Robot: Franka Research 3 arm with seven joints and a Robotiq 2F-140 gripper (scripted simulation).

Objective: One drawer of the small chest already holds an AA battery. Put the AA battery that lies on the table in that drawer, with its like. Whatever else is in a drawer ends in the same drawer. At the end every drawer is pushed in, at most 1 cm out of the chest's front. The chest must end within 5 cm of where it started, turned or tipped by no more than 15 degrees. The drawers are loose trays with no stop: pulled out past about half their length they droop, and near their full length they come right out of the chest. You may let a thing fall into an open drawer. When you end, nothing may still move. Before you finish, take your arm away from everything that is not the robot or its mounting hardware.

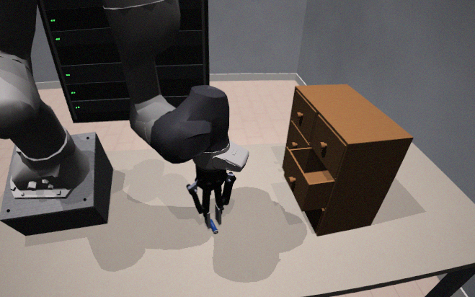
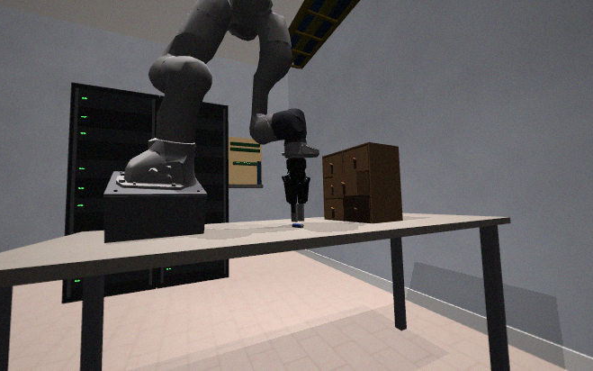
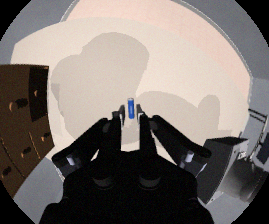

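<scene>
My gripper is now 50 mm above the blue AA battery.
</scene>
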